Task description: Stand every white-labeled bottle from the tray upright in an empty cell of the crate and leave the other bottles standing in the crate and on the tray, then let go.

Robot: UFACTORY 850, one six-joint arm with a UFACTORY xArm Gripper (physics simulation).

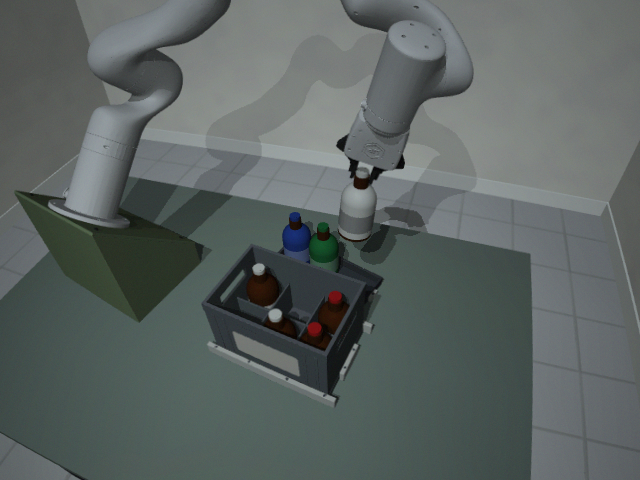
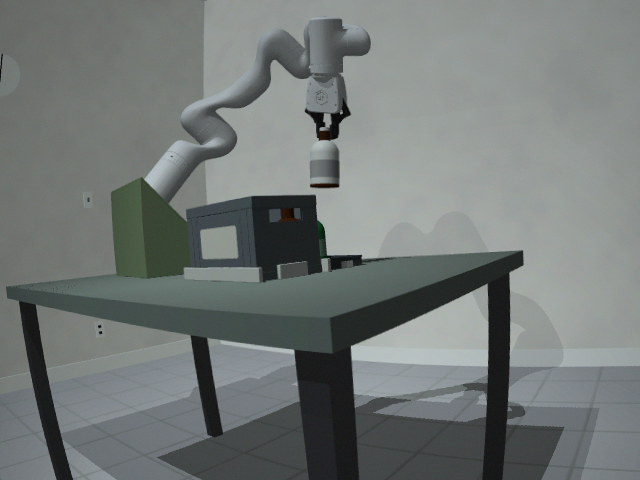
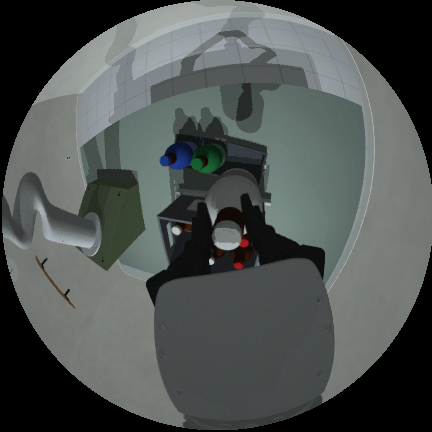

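My gripper (image 1: 363, 174) (image 2: 326, 133) (image 3: 224, 208) is shut on the neck of the white-labeled bottle (image 1: 356, 211) (image 2: 324, 165) (image 3: 232, 187). The bottle hangs upright in the air, higher than the crate rim. The grey crate (image 1: 314, 364) (image 2: 284, 242) (image 3: 177, 212) holds two brown bottles with white caps (image 1: 262, 289) (image 1: 279, 326) and two with red caps (image 1: 331, 314) (image 1: 314, 339). Its back middle cell looks empty; its front left cell is hidden. A blue bottle (image 1: 296, 240) (image 3: 180, 156) and a green bottle (image 1: 324, 250) (image 2: 321, 235) (image 3: 207, 159) stand on the tray (image 1: 369, 279) (image 2: 351, 259) (image 3: 245, 152).
The tray lies directly behind the crate. Light strips (image 1: 268, 373) (image 2: 223, 274) lie along the crate's foot on the green table (image 1: 439, 361) (image 2: 361, 294). A green wedge-shaped base (image 1: 124, 273) (image 2: 129, 232) (image 3: 117, 220) carries the arm at the left.
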